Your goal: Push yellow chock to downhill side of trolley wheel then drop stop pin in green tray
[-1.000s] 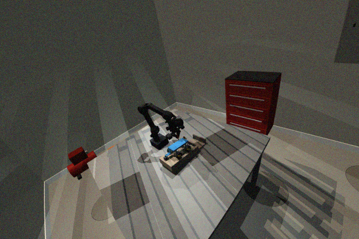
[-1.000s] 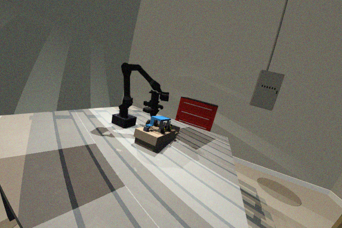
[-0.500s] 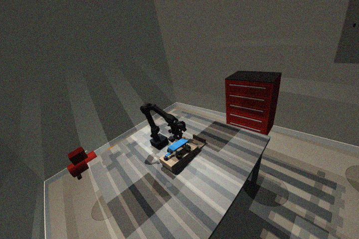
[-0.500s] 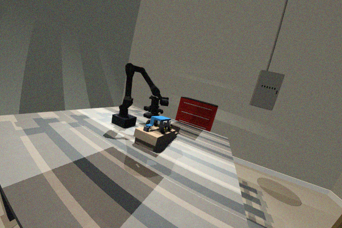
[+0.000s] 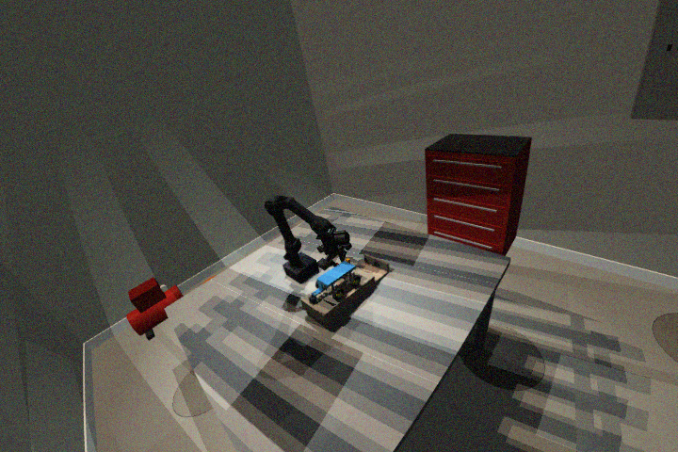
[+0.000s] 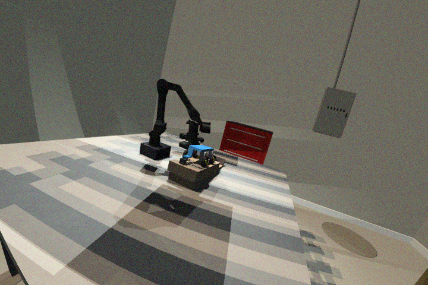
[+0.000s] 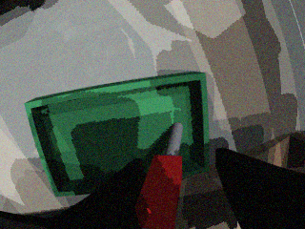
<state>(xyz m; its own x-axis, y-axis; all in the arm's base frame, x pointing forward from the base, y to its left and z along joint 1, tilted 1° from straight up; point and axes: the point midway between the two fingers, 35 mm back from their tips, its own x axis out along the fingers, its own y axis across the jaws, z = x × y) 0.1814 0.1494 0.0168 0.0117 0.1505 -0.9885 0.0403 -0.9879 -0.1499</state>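
Now: gripper tip 3 cm to the left of the green tray and 6 cm above it. Round my gripper tip: red-headed stop pin 1 cm below; yellow chock 7 cm ahead, 1 cm to the right, 3 cm above; ramp 14 cm ahead, 11 cm to the right.
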